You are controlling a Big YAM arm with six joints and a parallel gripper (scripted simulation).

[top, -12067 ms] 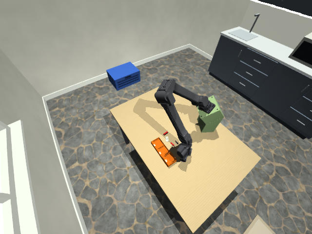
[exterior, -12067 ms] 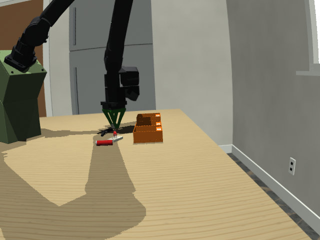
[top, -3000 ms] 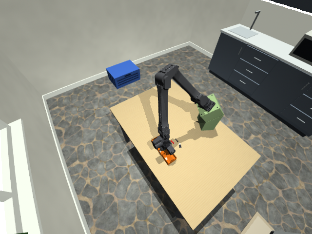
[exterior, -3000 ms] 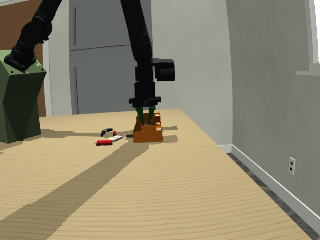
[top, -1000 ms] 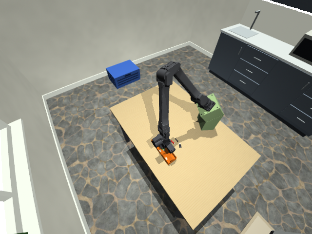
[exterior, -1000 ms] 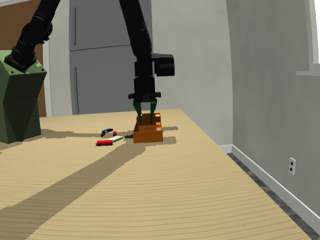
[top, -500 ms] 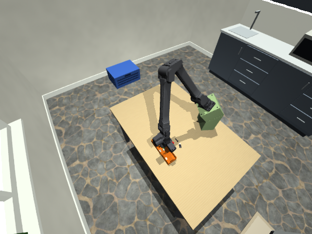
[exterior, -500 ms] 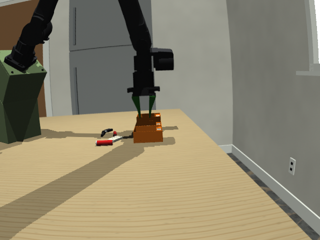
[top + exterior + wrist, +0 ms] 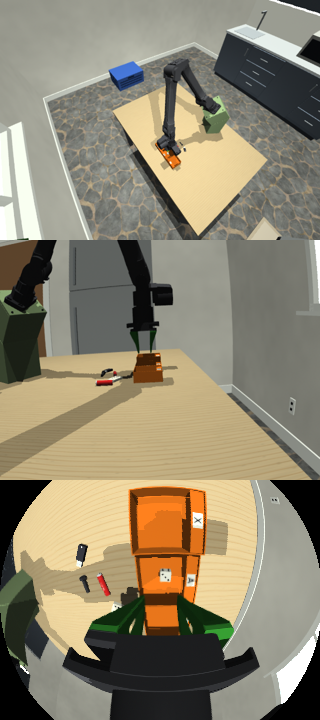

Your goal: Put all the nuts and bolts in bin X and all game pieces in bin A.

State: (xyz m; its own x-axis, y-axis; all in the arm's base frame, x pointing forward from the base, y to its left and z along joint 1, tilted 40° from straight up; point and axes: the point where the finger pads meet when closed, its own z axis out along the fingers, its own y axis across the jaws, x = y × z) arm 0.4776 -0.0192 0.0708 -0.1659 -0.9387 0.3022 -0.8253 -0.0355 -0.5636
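The orange three-compartment bin tray is 1 cm ahead of my hand and 5 cm below it. Round my hand: white domino: 10 cm behind, 6 cm to the right, 7 cm below; dark bolt: 14 cm behind, 3 cm to the left, 7 cm below; white die: 1 cm ahead, 1 cm to the left, 6 cm below.
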